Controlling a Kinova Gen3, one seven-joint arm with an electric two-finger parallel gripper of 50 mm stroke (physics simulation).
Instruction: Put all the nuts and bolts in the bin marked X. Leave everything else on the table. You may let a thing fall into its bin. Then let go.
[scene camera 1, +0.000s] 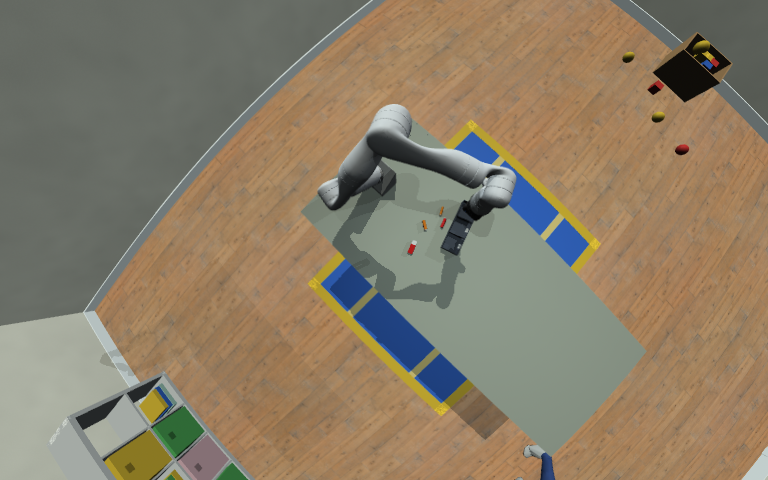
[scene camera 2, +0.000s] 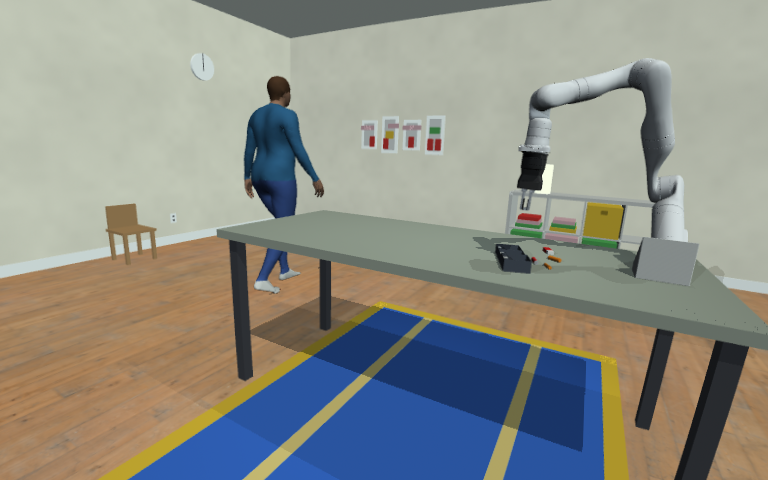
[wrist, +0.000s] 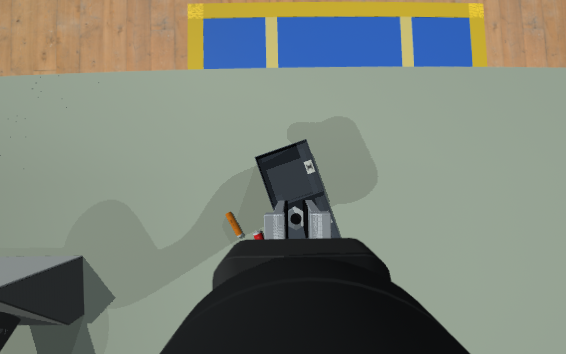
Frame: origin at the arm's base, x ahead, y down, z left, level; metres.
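Seen in the pictures: gripper, fingertip midpoint: (scene camera 2: 524, 209) (wrist: 295, 213); arm's base, link origin: (scene camera 1: 375, 174) (scene camera 2: 667, 255).
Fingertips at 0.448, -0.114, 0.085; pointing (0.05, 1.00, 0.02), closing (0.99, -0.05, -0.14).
Observation:
Offsets run from my fingertips to a thing's top centre, as dx, dy, dz. "spot": to the spot under its first point.
My gripper (scene camera 2: 525, 206) (wrist: 295, 213) is shut on a grey hex nut @[-0.001, -0.007, -0.003] (wrist: 296, 211), whose dark hole shows between the fingertips in the wrist view. It is high above the table, and the fingers overlap the near edge of the bin marked X (wrist: 290, 181) in that view. This bin is the end compartment of a dark tray @[spot: +0.024, +0.183, -0.047] (scene camera 1: 459, 228) (scene camera 2: 513, 259); its white X label @[+0.040, +0.154, +0.043] (wrist: 309, 166) is on the right side. The gripper's body hides part of the tray in the wrist view. In scene camera 1 the arm hides the fingertips. No other nut or bolt can be made out.
Orange batteries @[-0.095, +0.179, -0.030] (scene camera 1: 441, 211) @[-0.121, +0.175, -0.135] (scene camera 1: 424, 225) (scene camera 2: 554, 258) (wrist: 233, 224) and a red battery @[-0.055, +0.175, -0.070] (scene camera 1: 443, 223) (scene camera 2: 533, 259) (wrist: 258, 235) lie beside the tray. A red and white object @[-0.107, +0.176, -0.256] (scene camera 1: 411, 247) (scene camera 2: 547, 249) lies farther off. A person (scene camera 2: 276, 147) is beyond the table.

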